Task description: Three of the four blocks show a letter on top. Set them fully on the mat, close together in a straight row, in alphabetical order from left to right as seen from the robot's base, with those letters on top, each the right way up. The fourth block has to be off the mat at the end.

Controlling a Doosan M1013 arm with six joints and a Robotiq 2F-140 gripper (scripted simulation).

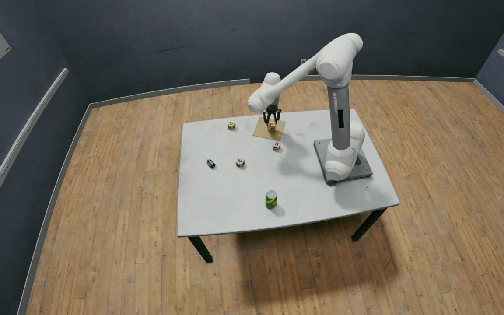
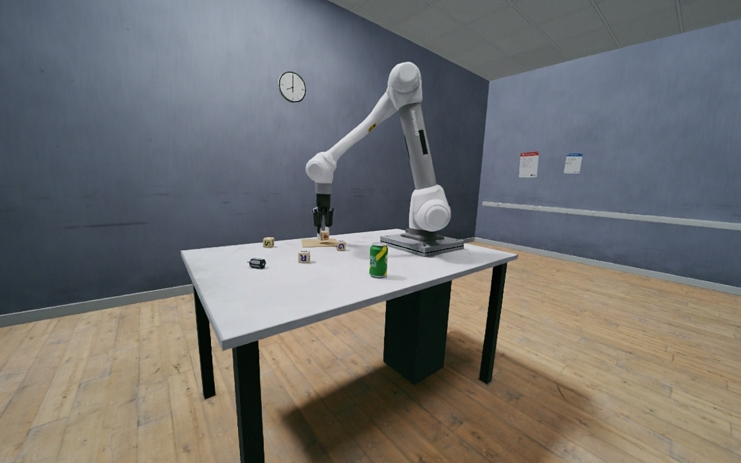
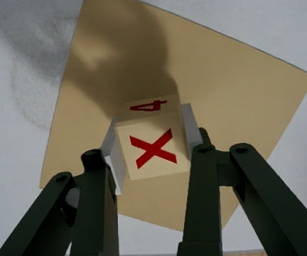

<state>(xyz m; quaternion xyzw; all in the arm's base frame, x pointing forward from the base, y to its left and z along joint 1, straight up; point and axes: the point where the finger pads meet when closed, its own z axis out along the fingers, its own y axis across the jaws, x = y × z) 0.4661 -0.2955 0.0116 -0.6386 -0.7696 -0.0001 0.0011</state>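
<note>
Right now my hand is 10 mm short of the tan mat, 20 mm to the left of it and 60 mm above it. Also, from my hand: black object: 420 mm ahead, 260 mm to the left, 40 mm below; then block: 230 mm ahead, 280 mm to the left, 30 mm below; then can: 70 mm ahead, 590 mm to the left, 10 mm above.
</note>
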